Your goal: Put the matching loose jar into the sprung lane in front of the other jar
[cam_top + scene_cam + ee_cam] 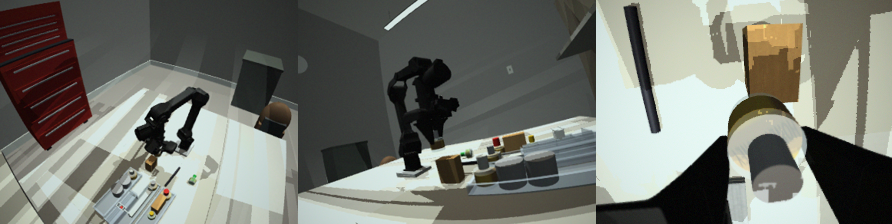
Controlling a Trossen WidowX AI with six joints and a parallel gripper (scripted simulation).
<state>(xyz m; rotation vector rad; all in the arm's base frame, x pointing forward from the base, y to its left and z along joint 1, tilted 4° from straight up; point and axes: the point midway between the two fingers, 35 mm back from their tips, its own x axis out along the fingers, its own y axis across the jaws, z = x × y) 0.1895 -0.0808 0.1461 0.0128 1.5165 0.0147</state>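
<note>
My gripper tip is 8 cm above the brown box, 3 cm short of it and 2 cm to the left of it. Also, from my gripper tip: green jar: 22 cm to the left, 10 cm below; grey rack: 29 cm ahead, 10 cm below, 3 cm to the left; black rod: 12 cm to the left, 11 cm below, 3 cm ahead.
</note>
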